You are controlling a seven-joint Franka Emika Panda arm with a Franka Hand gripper.
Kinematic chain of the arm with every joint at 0, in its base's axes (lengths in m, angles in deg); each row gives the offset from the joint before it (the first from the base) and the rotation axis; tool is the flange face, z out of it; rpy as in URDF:
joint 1: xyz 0 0 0.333 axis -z
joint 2: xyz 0 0 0 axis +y
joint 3: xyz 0 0 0.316 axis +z
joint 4: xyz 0.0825 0 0 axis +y
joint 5: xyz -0.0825 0 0.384 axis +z
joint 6: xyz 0 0 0 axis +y
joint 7: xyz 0.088 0 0 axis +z
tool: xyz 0 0 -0.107 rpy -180 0 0
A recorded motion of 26 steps. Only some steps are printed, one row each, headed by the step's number.
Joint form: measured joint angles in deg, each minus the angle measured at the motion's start. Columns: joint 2, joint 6, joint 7, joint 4, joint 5, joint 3, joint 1.
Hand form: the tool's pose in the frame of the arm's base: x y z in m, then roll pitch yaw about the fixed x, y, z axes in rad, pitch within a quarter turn. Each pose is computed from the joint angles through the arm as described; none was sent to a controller.
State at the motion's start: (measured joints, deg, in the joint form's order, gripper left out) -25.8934 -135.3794 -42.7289 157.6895 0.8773 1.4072 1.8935
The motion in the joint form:
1: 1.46 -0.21 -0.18 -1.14 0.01 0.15 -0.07
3: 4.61 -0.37 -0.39 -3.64 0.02 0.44 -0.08
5: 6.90 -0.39 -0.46 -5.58 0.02 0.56 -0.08
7: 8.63 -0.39 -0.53 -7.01 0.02 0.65 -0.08
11: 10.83 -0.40 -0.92 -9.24 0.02 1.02 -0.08
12: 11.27 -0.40 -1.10 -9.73 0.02 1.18 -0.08
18: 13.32 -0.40 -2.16 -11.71 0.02 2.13 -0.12
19: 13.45 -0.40 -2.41 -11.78 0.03 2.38 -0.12
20: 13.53 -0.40 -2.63 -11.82 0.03 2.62 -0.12
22: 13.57 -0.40 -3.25 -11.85 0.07 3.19 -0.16
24: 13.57 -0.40 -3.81 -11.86 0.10 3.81 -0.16
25: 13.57 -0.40 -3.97 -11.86 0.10 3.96 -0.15
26: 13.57 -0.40 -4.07 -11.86 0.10 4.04 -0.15
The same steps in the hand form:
1: 0.3789 -0.0022 0.3570 -3.1002 -0.0442 -0.7673
3: 0.3936 -0.0002 0.3549 -3.1062 -0.0381 -0.7655
5: 0.4047 0.0007 0.3535 -3.1098 -0.0335 -0.7642
7: 0.4130 0.0015 0.3519 -3.1130 -0.0293 -0.7636
11: 0.4257 0.0043 0.3524 -3.1126 -0.0298 -0.7638
12: 0.4284 0.0056 0.3528 -3.1122 -0.0306 -0.7641
18: 0.4396 0.0133 0.3520 -3.1140 -0.0306 -0.7653
19: 0.4399 0.0152 0.3515 -3.1152 -0.0302 -0.7655
20: 0.4401 0.0171 0.3512 -3.1161 -0.0301 -0.7652
22: 0.4401 0.0217 0.3510 -3.1171 -0.0308 -0.7660
24: 0.4399 0.0264 0.3510 -3.1181 -0.0319 -0.7655
25: 0.4398 0.0275 0.3510 -3.1185 -0.0322 -0.7659
26: 0.4398 0.0281 0.3510 -3.1186 -0.0324 -0.7663

